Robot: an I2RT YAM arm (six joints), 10 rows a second.
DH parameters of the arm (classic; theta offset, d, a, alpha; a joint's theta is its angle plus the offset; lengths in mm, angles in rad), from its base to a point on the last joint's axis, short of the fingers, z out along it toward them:
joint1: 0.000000 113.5 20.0 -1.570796
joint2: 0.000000 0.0 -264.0 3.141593
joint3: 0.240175 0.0 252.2 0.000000
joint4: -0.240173 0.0 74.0 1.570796
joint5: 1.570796 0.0 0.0 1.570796
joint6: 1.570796 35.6 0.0 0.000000
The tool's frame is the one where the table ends.
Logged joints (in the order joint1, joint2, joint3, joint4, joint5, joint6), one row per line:
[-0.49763, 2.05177, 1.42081, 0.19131, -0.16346, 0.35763]
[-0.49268, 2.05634, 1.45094, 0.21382, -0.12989, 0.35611]
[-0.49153, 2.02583, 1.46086, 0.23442, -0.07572, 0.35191]
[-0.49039, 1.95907, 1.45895, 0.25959, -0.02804, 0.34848]
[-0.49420, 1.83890, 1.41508, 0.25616, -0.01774, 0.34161]
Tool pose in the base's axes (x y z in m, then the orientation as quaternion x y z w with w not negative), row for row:
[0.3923, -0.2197, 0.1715, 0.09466, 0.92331, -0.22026, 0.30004]
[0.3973, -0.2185, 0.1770, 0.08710, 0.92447, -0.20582, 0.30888]
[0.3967, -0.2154, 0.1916, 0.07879, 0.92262, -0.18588, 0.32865]
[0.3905, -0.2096, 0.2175, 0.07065, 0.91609, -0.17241, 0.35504]
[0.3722, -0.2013, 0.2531, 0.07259, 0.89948, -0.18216, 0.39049]
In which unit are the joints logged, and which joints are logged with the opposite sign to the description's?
The joints are logged in radians. Opposite sign: joint4, joint5, joint6.
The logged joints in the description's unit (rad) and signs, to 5 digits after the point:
[-0.49763, 2.05177, 1.42081, -0.19131, 0.16346, -0.35763]
[-0.49268, 2.05634, 1.45094, -0.21382, 0.12989, -0.35611]
[-0.49153, 2.02583, 1.46086, -0.23442, 0.07572, -0.35191]
[-0.49039, 1.95907, 1.45895, -0.25959, 0.02804, -0.34848]
[-0.49420, 1.83890, 1.41508, -0.25616, 0.01774, -0.34161]

